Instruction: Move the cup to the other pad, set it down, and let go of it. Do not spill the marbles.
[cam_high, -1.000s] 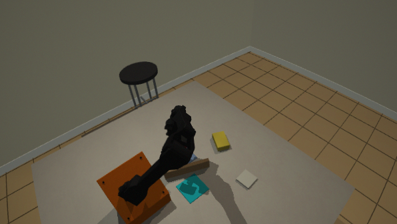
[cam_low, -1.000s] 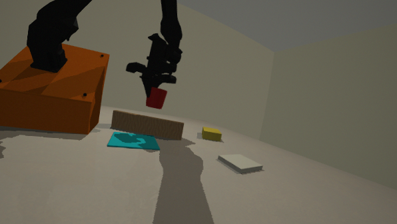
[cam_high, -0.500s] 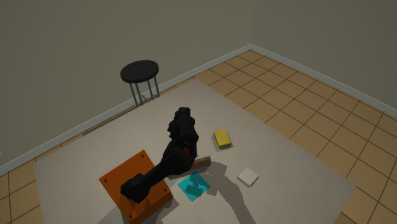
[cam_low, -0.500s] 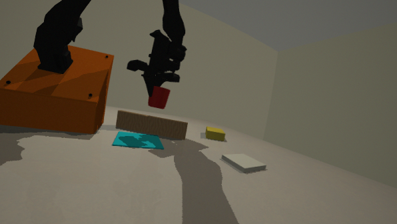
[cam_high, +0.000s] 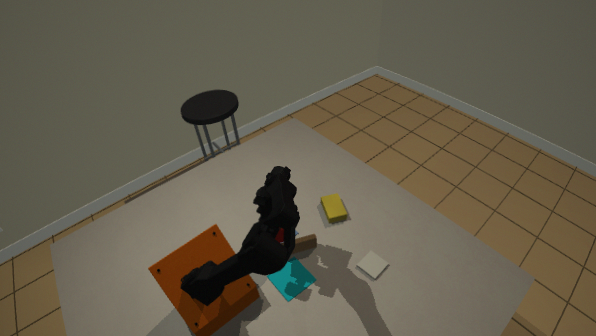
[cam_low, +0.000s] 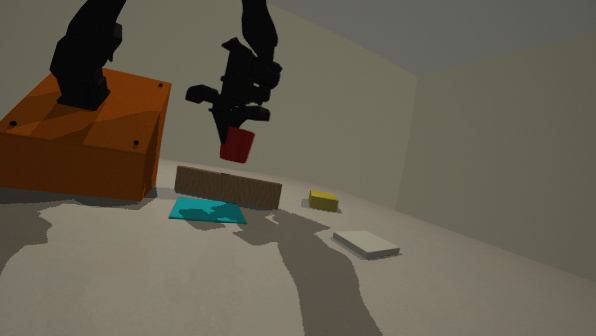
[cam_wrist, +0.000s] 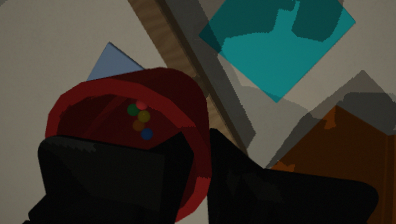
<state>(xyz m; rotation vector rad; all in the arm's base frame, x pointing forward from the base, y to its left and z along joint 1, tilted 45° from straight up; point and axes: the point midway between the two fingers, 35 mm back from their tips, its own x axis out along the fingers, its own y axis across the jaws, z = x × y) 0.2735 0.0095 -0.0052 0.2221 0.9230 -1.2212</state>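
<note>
Right now the teal pad is 13 cm below my gripper tip, 9 cm to the right of it and 2 cm behind it. Round my gripper tip: red cup: 3 cm ahead, 1 cm to the left; then wooden block: 10 cm below, 2 cm ahead.
</note>
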